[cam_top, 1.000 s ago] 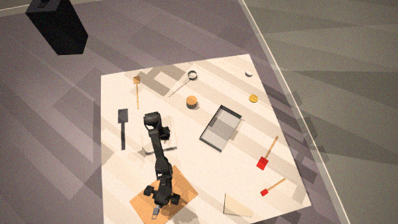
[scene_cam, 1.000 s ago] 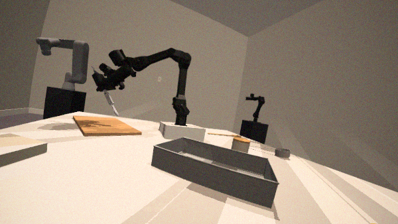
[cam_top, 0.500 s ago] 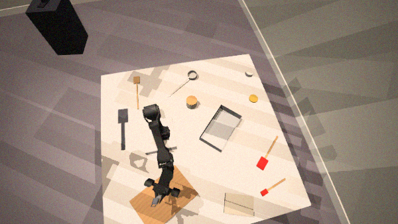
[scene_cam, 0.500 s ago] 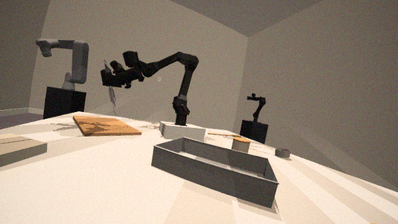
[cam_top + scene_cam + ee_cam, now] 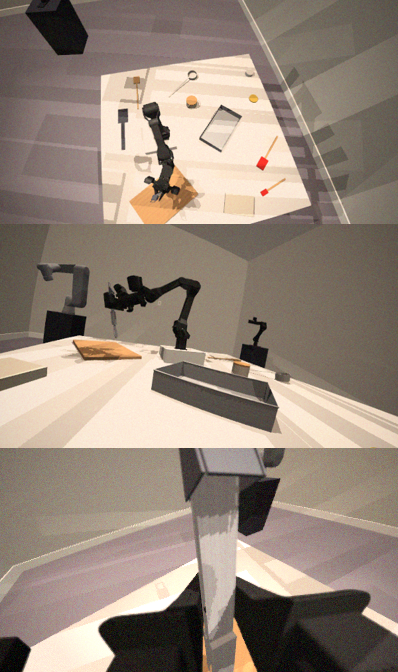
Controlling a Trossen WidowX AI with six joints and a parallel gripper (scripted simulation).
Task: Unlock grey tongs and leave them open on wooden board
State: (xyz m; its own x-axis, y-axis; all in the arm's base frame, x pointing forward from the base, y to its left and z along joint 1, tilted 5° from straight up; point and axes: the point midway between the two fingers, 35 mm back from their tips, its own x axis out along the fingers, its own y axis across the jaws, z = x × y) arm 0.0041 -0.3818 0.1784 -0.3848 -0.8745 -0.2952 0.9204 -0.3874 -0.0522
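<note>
The wooden board lies 210 mm below my gripper tip, 30 mm to the left of it and 10 mm ahead of it. Round my gripper tip: roasting tin: 470 mm to the left, 410 mm ahead, 190 mm below; black spatula: 530 mm to the left, 290 mm behind, 220 mm below; pale board: 480 mm ahead, 210 mm below, 40 mm to the right.
</note>
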